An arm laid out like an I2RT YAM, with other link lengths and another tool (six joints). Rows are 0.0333 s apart.
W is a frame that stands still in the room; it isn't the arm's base.
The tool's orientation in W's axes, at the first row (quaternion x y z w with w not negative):
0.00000, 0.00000, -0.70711, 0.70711
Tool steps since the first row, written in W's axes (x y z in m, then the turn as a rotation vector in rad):
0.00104, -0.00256, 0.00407, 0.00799, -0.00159, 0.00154
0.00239, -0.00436, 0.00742, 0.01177, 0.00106, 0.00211
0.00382, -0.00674, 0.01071, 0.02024, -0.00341, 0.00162
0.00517, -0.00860, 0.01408, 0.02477, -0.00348, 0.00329
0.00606, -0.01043, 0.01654, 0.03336, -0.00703, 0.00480
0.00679, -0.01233, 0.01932, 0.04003, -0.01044, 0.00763
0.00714, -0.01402, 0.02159, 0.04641, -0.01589, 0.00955
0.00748, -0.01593, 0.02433, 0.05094, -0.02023, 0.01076
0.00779, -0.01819, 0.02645, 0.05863, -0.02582, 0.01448
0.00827, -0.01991, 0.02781, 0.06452, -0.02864, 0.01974
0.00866, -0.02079, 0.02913, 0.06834, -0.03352, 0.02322
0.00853, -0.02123, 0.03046, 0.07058, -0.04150, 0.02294
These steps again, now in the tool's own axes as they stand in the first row. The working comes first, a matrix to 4 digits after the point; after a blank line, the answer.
The tool's axes in the first row as the columns of a matrix, in W's axes (used below as rounded here):
0.0000, 1.0000, 0.0000
-1.0000, 0.0000, 0.0000
0.0000, 0.0000, 1.0000

0.00256, 0.00104, 0.00407, 0.00159, 0.00799, 0.00154
0.00436, 0.00239, 0.00742, -0.00106, 0.01177, 0.00211
0.00674, 0.00382, 0.01071, 0.00341, 0.02024, 0.00162
0.00860, 0.00517, 0.01408, 0.00348, 0.02477, 0.00329
0.01043, 0.00606, 0.01654, 0.00703, 0.03336, 0.00480
0.01233, 0.00679, 0.01932, 0.01044, 0.04003, 0.00763
0.01402, 0.00714, 0.02159, 0.01589, 0.04641, 0.00955
0.01593, 0.00748, 0.02433, 0.02023, 0.05094, 0.01076
0.01819, 0.00779, 0.02645, 0.02582, 0.05863, 0.01448
0.01991, 0.00827, 0.02781, 0.02864, 0.06452, 0.01974
0.02079, 0.00866, 0.02913, 0.03352, 0.06834, 0.02322
0.02123, 0.00853, 0.03046, 0.04150, 0.07058, 0.02294

